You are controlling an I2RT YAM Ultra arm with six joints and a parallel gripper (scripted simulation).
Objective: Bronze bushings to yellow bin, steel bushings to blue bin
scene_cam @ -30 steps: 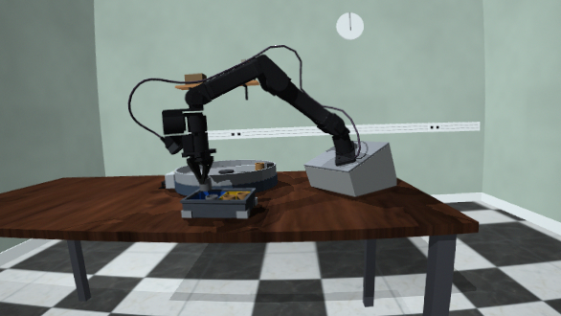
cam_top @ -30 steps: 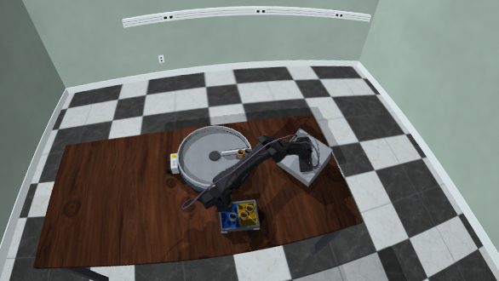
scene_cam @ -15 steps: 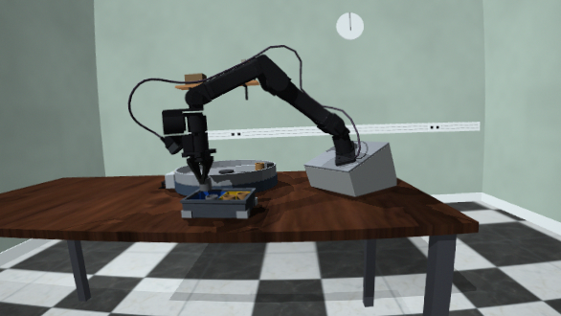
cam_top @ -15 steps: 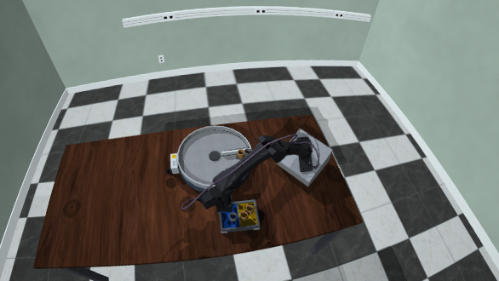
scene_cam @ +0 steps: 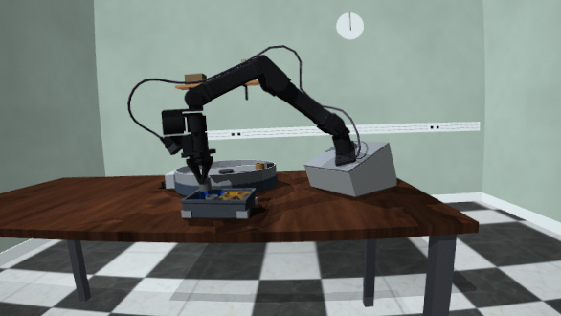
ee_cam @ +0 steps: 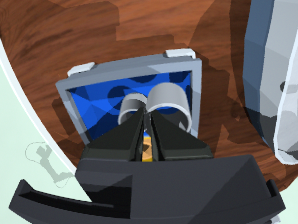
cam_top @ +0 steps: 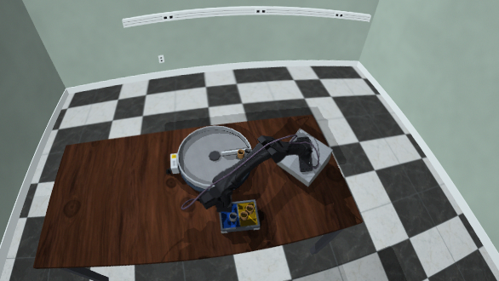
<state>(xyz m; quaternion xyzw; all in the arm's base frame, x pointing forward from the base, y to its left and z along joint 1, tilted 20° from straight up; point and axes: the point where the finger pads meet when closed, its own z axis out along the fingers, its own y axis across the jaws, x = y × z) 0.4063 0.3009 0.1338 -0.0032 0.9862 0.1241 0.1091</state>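
Right now the blue bin is 70 mm below my hand, 20 mm to the left of it and 20 mm behind it. Also, from my hand: grey turntable 340 mm to the right, 90 mm ahead, 30 mm below; yellow bin 110 mm behind, 70 mm below; bin tray 60 mm below, 60 mm behind, 10 mm to the left.
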